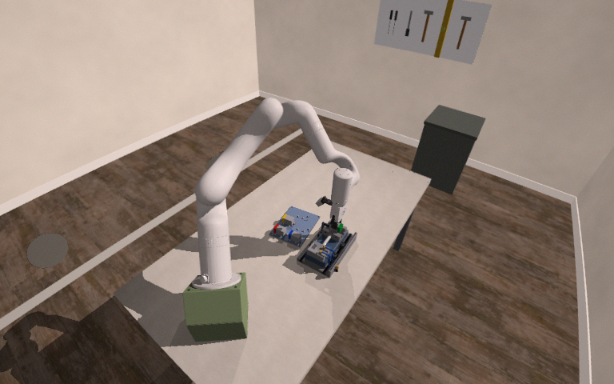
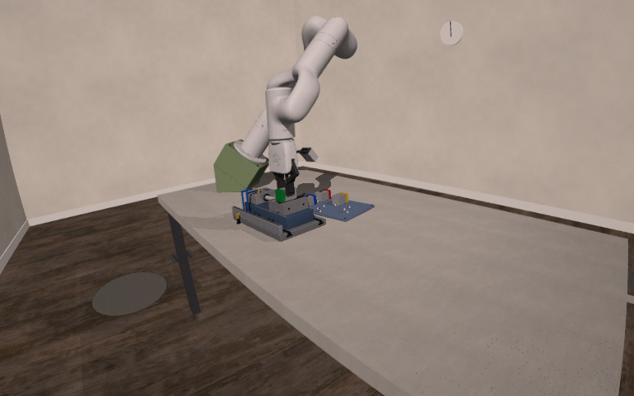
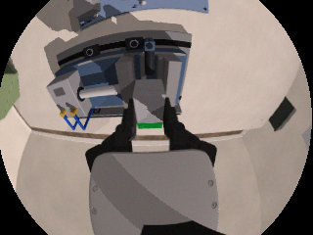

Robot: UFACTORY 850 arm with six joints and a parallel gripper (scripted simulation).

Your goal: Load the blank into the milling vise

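Now: the green-ended blank 20 mm below my hand. Round my hand: jaw block 60 mm below, 30 mm ahead; pale rod 80 mm behind, 60 mm below, 10 mm to the left; blue-ended blank 180 mm to the left, 110 mm below, 100 mm behind.
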